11 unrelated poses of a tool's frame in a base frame.
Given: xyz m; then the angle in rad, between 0 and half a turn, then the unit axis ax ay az.
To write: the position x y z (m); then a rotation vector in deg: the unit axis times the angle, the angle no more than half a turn. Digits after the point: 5 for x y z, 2 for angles.
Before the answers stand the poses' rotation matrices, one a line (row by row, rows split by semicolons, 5 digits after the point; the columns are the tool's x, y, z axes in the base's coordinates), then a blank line. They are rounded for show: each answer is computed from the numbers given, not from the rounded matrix.
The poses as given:
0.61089 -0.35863 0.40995 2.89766 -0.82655 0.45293 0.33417
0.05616 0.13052 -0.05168 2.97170 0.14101 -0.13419 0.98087
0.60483 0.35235 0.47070 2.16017 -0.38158 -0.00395 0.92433
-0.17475 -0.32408 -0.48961 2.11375 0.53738 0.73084 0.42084
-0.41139 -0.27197 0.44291 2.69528 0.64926 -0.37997 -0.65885
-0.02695 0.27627 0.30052 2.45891 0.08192 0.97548 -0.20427
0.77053 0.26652 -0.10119 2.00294 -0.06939 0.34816 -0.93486
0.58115 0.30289 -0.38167 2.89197 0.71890 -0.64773 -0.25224
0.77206 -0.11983 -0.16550 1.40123 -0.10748 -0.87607 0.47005
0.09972 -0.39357 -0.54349 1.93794 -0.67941 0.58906 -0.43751
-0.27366 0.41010 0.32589 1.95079 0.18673 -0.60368 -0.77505
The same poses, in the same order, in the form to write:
0.37575 -0.81836 -0.43485; -0.65695 -0.56618 0.49786; -0.65363 0.09860 -0.75036
-0.94612 -0.20341 0.25195; 0.12827 -0.94985 -0.28519; 0.29732 -0.23751 0.92476
-0.32931 -0.76604 -0.55203; 0.77073 -0.55582 0.31152; -0.54547 -0.32288 0.77344
-0.07869 0.23533 0.96872; 0.95596 0.29342 0.00638; -0.28274 0.92657 -0.24806
-0.10026 -0.18485 -0.97764; -0.75362 -0.62743 0.19592; -0.64962 0.75641 -0.07640
-0.76397 0.27078 0.58569; 0.01304 0.91398 -0.40555; -0.64513 -0.30218 -0.70178
-0.41199 0.81464 0.40819; -0.88320 -0.24683 -0.39879; -0.22412 -0.52481 0.82118
0.04861 -0.85456 -0.51707; -0.97919 -0.14290 0.14411; -0.19704 0.49930 -0.84373
0.17836 -0.38504 -0.90550; 0.54158 0.80674 -0.23637; 0.82151 -0.44824 0.35242
0.26834 -0.13552 0.95375; -0.95222 0.11259 0.28390; -0.14586 -0.98436 -0.09883
-0.32311 0.56523 -0.75902; -0.87430 0.12869 0.46802; 0.36221 0.81484 0.45260

0.61089 -0.35863 0.40995 -137.23 75.20 55.48
0.05616 0.13052 -0.05168 24.01 -22.85 167.01
0.60483 0.35235 0.47070 -47.23 -0.49 114.40
-0.17475 -0.32408 -0.48961 65.08 88.51 50.97
-0.41139 -0.27197 0.44291 100.26 -58.68 -101.75
-0.02695 0.27627 0.30052 11.54 137.43 -28.78
0.77053 0.26652 -0.10119 -7.96 39.95 -107.28
0.58115 0.30289 -0.38167 119.12 -107.33 -41.80
0.77206 -0.11983 -0.16550 -8.63 -70.33 37.74
0.09972 -0.39357 -0.54349 -75.44 65.41 -48.58
-0.27366 0.41010 0.32589 20.87 -67.47 -86.63

